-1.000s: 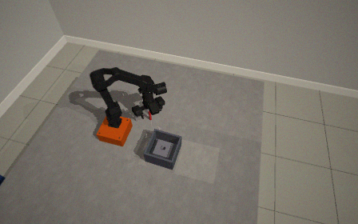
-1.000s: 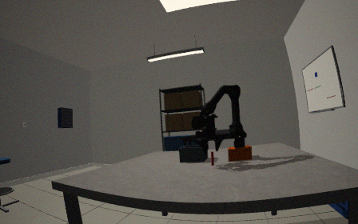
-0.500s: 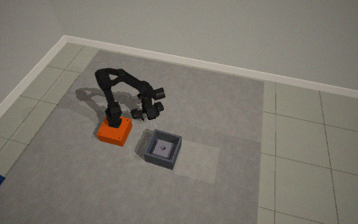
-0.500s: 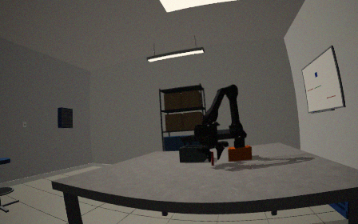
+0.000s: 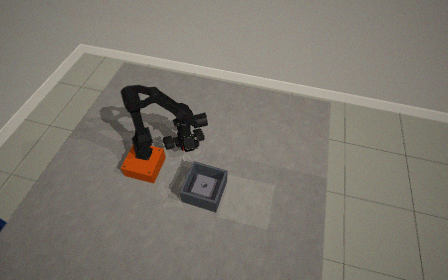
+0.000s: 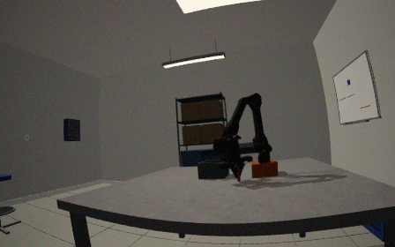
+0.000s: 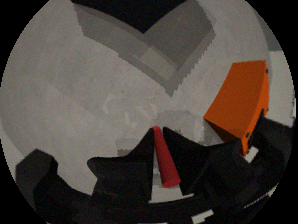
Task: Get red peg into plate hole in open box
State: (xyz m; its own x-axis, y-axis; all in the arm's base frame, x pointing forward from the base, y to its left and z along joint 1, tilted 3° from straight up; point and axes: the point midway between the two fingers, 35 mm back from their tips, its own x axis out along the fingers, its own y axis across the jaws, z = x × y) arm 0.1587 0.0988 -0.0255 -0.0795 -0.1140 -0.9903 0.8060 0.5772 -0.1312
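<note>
The grey bottom plate lies 150 mm ahead of my gripper tip, 190 mm to the right of it and 30 mm above it. From my gripper tip the other things lie so: dark box 150 mm ahead, 190 mm to the right, 10 mm above; red peg 10 mm to the left, 20 mm above.
</note>
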